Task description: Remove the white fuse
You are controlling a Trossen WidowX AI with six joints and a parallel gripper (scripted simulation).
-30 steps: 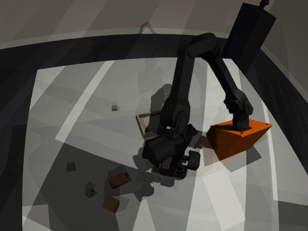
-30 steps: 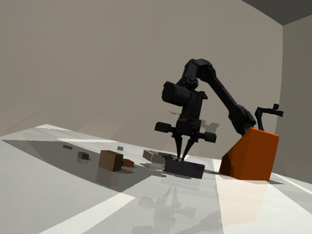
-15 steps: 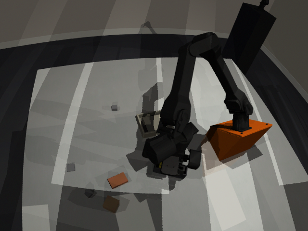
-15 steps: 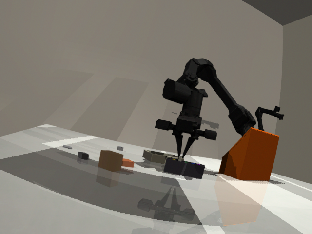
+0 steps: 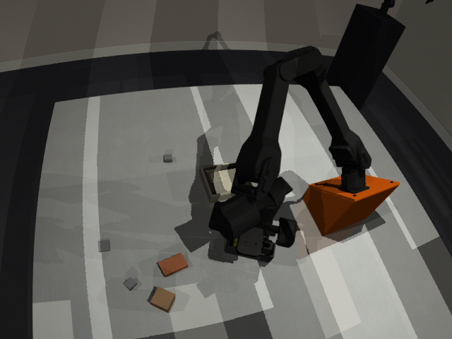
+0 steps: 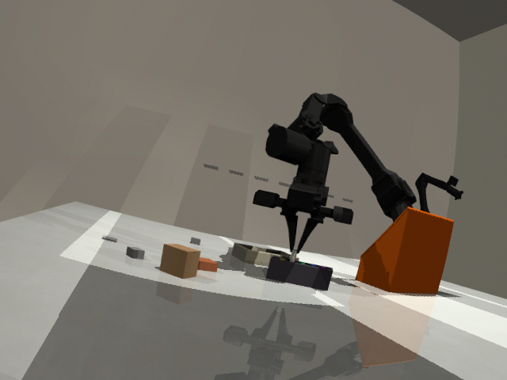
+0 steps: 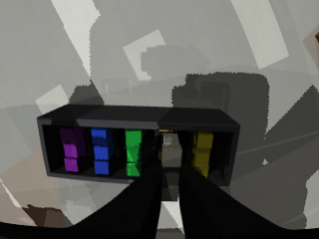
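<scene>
My gripper tip is now 20 mm short of the yellow fuse, 10 mm to the left of it and 30 mm above it. Also, from my gripper tip: green fuse: 20 mm behind, 10 mm to the left, 30 mm below; then blue fuse: 30 mm behind, 20 mm to the left, 30 mm below; then white fuse: 10 mm below.
</scene>
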